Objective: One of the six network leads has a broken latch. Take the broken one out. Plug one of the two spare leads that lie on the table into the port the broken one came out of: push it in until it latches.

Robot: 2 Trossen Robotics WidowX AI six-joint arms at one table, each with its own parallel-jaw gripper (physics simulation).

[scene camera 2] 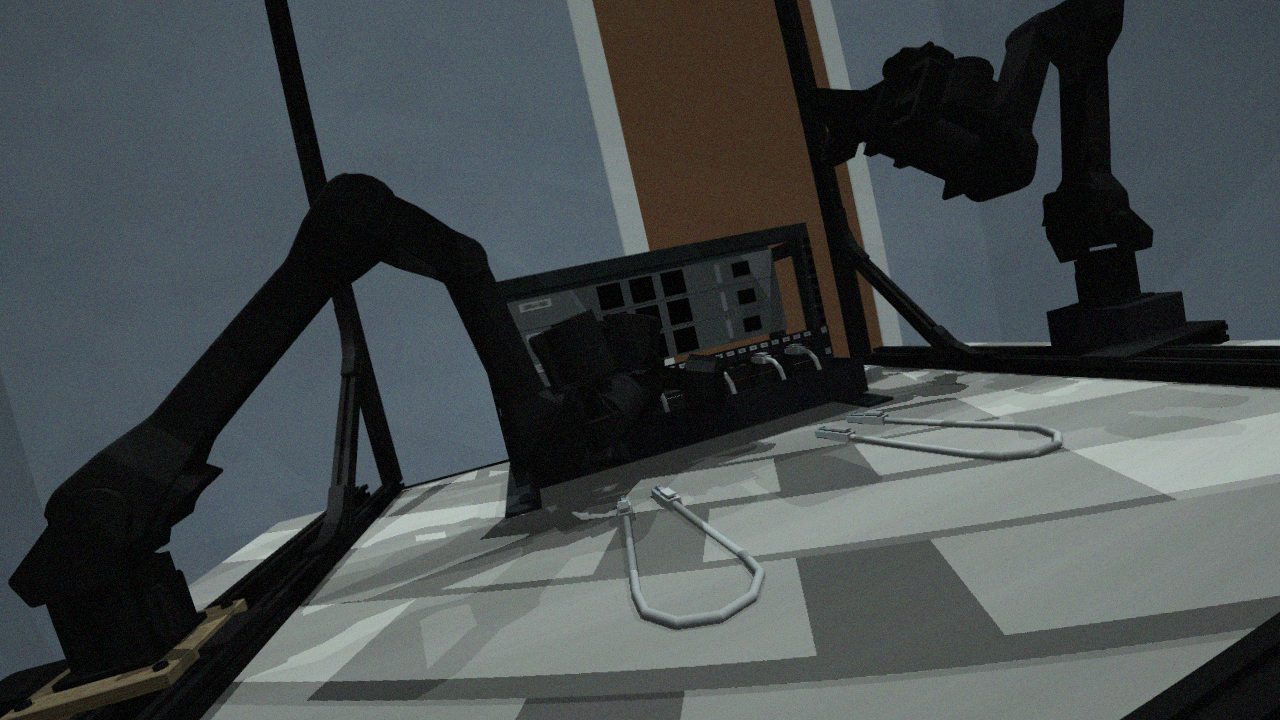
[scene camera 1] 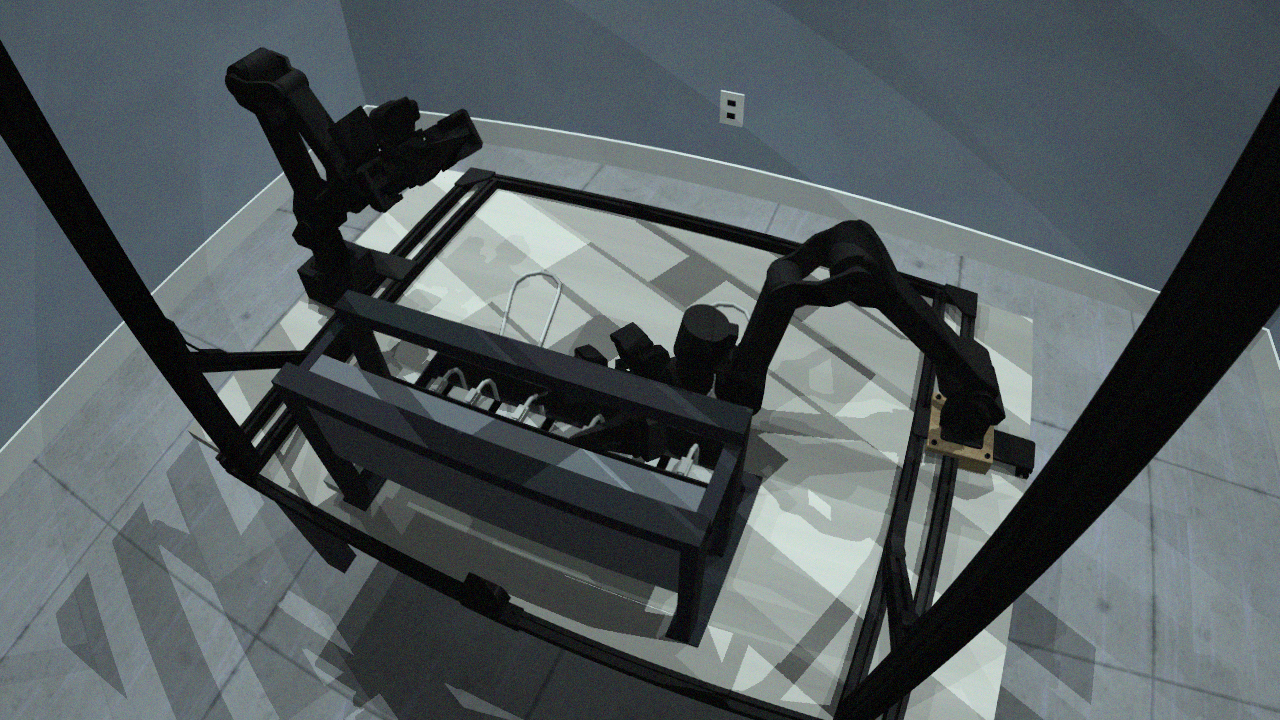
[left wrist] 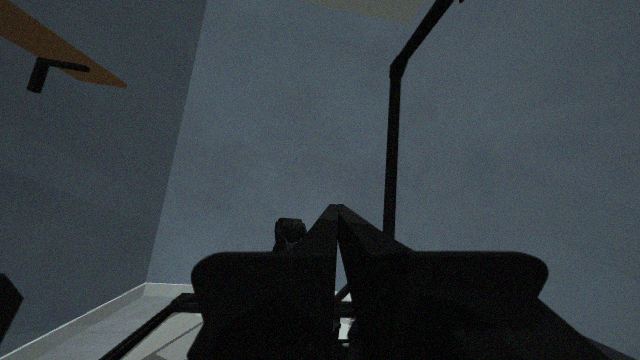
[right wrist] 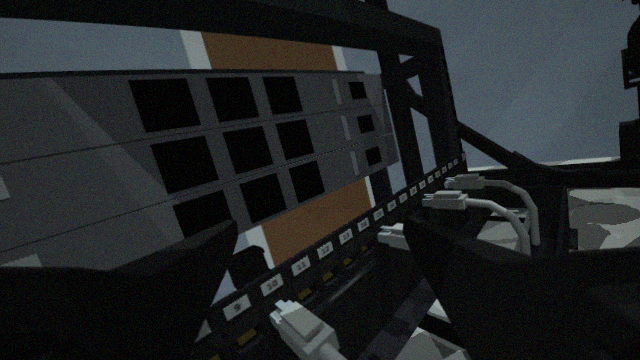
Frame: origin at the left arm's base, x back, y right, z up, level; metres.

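Where they show: left gripper, fingertip midpoint: (scene camera 2: pixel 807 93) (scene camera 1: pixel 460 139) (left wrist: pixel 335 211); right gripper, fingertip midpoint: (scene camera 2: pixel 667 356) (scene camera 1: pixel 552 420) (right wrist: pixel 321 225); left arm's base, link origin: (scene camera 2: pixel 1110 301) (scene camera 1: pixel 332 259); right arm's base, link origin: (scene camera 2: pixel 137 651) (scene camera 1: pixel 962 426).
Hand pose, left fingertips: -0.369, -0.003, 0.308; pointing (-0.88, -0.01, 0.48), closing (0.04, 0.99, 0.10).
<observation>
Each offset is from my left fingertips to the top centre of the thing, as dx, dy, dz. "*": to the spot under its first point.
My left gripper (scene camera 1: pixel 474 134) (left wrist: pixel 335 211) is shut and empty, raised high away from the rack. My right gripper (right wrist: pixel 321 225) is open at the rack's port strip. In the right wrist view, a white lead plug {* -0.219, +0.120, -0.280} (right wrist: pixel 306 327) is low between its fingers, near labels 9 and 10. A second plug {* -0.137, +0.143, -0.284} (right wrist: pixel 392 236) is partly hidden by the right-hand finger. Two more leads {* -0.065, +0.142, -0.286} (right wrist: pixel 445 201) {* -0.012, +0.147, -0.284} (right wrist: pixel 465 181) are farther along the strip. Which latch is broken cannot be told. One spare lead {* -0.287, -0.236, -0.369} (scene camera 2: pixel 675 619) lies looped on the table; the other spare lead (scene camera 2: pixel 921 447) (scene camera 1: pixel 510 304) lies nearer the left arm.
The dark rack {-0.179, +0.181, -0.112} (scene camera 1: pixel 537 356) (scene camera 2: pixel 653 258) stands on the table, with upright frame posts around it. A perforated grey panel (right wrist: pixel 255 120) is above the port strip. The right arm reaches over the table to the rack and partly hides its ports in scene camera 2.
</observation>
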